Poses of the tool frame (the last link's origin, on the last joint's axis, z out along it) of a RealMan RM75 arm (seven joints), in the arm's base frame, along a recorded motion.
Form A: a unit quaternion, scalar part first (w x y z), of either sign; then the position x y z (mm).
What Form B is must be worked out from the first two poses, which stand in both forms.
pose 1, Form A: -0.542 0.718 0.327 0.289 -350 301 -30
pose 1, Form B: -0.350 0.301 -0.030 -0.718 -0.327 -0.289 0.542
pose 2, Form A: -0.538 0.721 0.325 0.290 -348 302 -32
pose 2, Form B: -0.348 0.302 -0.032 -0.721 -0.325 -0.290 0.538
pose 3, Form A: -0.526 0.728 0.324 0.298 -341 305 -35
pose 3, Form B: -0.341 0.305 -0.035 -0.728 -0.324 -0.298 0.526
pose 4, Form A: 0.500 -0.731 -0.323 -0.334 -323 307 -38
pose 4, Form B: -0.323 0.307 -0.038 -0.731 -0.323 -0.334 0.500
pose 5, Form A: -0.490 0.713 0.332 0.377 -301 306 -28
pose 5, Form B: -0.301 0.306 -0.028 -0.713 -0.332 -0.377 0.490
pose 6, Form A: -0.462 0.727 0.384 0.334 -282 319 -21
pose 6, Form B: -0.282 0.319 -0.021 -0.727 -0.384 -0.334 0.462
